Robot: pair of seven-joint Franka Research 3 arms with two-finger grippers.
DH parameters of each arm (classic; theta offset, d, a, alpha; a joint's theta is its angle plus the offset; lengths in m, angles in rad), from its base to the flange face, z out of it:
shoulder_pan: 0 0.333 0 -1.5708
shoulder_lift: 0 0 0 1.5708
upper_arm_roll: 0 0.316 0.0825 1.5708
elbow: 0 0 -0.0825 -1.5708
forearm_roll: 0 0.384 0 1.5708
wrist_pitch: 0 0 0.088 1.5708
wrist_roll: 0 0.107 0 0
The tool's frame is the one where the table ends.
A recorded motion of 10 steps. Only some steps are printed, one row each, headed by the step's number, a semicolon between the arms.
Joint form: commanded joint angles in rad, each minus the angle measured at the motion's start. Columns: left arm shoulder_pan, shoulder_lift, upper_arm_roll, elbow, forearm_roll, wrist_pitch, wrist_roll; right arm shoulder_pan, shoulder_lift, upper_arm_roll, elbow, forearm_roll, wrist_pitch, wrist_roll.
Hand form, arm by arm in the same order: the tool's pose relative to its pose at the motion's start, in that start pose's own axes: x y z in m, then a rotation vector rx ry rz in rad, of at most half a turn. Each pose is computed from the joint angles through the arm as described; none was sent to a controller.
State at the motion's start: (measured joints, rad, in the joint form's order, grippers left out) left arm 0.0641 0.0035 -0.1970 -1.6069 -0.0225 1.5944 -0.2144; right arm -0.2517 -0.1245 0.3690 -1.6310 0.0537 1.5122 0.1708
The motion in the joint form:
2: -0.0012 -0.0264 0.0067 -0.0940 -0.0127 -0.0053 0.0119; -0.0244 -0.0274 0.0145 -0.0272 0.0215 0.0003 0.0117
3: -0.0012 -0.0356 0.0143 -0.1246 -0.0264 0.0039 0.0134; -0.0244 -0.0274 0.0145 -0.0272 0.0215 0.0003 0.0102
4: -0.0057 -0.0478 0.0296 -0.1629 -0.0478 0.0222 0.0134; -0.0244 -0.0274 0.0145 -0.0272 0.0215 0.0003 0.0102
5: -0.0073 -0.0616 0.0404 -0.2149 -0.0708 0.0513 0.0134; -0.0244 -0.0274 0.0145 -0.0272 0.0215 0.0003 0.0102
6: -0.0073 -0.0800 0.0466 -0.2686 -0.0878 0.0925 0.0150; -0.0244 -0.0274 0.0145 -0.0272 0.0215 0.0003 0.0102
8: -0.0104 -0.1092 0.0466 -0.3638 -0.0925 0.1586 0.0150; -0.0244 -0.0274 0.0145 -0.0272 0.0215 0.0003 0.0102
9: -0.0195 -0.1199 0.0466 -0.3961 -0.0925 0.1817 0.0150; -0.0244 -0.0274 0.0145 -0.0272 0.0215 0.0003 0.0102
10: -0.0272 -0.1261 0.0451 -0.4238 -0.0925 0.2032 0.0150; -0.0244 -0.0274 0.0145 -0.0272 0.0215 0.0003 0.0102
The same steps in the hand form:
2: -0.0117 -0.0037 0.0306 0.0074 -0.0732 0.0039; -0.0077 0.0008 0.0003 0.0092 -0.0036 0.0219
3: -0.0144 -0.0070 0.0393 -0.0026 -0.0876 -0.0040; -0.0077 0.0008 0.0003 0.0092 -0.0036 0.0204
4: -0.0174 -0.0113 0.0492 -0.0210 -0.0989 -0.0181; -0.0077 0.0008 0.0003 0.0092 -0.0036 0.0204
5: -0.0213 -0.0150 0.0638 -0.0405 -0.1115 -0.0329; -0.0077 0.0008 0.0003 0.0092 -0.0036 0.0204
6: -0.0257 -0.0179 0.0761 -0.0558 -0.1080 -0.0440; -0.0077 0.0008 0.0003 0.0092 -0.0036 0.0204
8: -0.0359 -0.0187 0.1009 -0.0544 -0.1079 -0.0499; -0.0077 0.0008 0.0003 0.0092 -0.0036 0.0204
9: -0.0407 -0.0153 0.1090 -0.0519 -0.1064 -0.0435; -0.0077 0.0008 0.0003 0.0092 -0.0036 0.0204
10: -0.0444 -0.0117 0.1173 -0.0495 -0.1065 -0.0370; -0.0077 0.0008 0.0003 0.0092 -0.0036 0.0204

